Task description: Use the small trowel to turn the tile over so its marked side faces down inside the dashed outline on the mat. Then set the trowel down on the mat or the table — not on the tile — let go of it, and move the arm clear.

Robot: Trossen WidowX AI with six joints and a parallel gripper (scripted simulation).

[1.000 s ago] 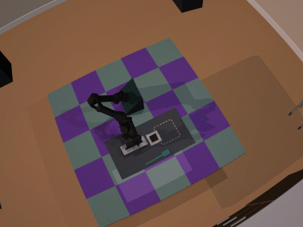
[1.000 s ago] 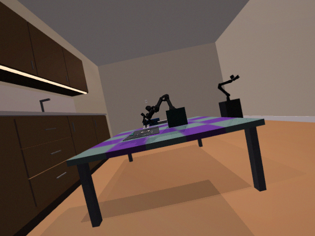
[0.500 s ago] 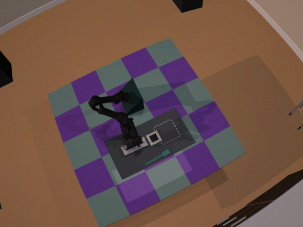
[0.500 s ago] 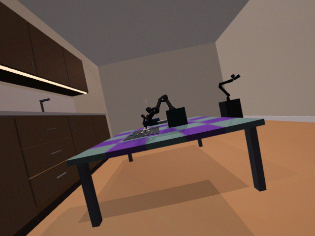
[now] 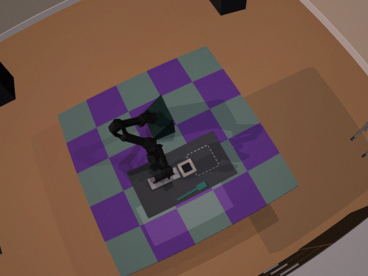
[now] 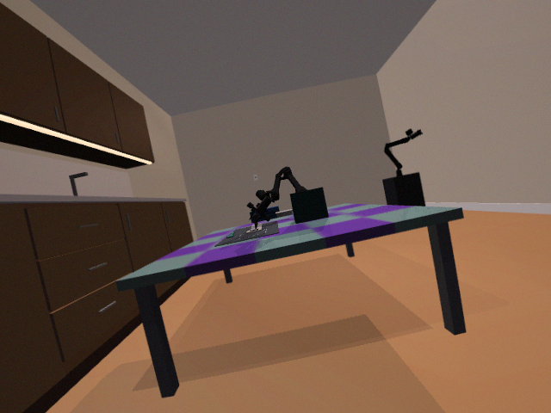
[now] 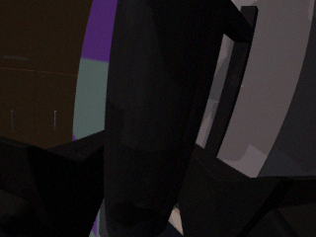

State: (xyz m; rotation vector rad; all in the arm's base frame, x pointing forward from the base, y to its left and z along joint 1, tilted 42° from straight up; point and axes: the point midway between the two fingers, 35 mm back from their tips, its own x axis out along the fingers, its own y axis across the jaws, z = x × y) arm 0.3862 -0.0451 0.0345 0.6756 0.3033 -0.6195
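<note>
The dark mat is 90 mm to the left of my gripper tip, 80 mm below it and 10 mm behind it. Round my gripper tip: tile 140 mm to the left, 50 mm below, 30 mm behind; teal trowel 120 mm to the left, 120 mm ahead, 50 mm below.
</note>
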